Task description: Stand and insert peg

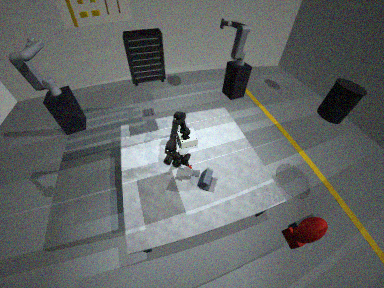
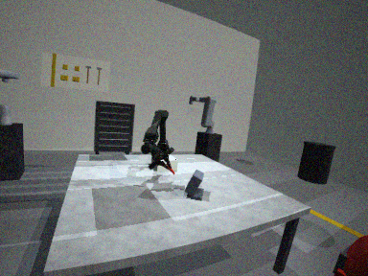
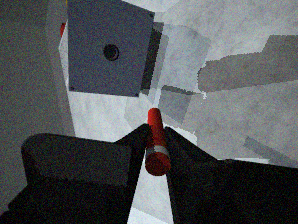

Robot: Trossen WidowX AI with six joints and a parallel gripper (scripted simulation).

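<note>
My gripper tip is 150 mm short of the sloped panel, 90 mm to the right of it and 40 mm above it. Round my gripper tip: red peg (10 mm behind, 10 mm to the right, 10 mm above).
</note>
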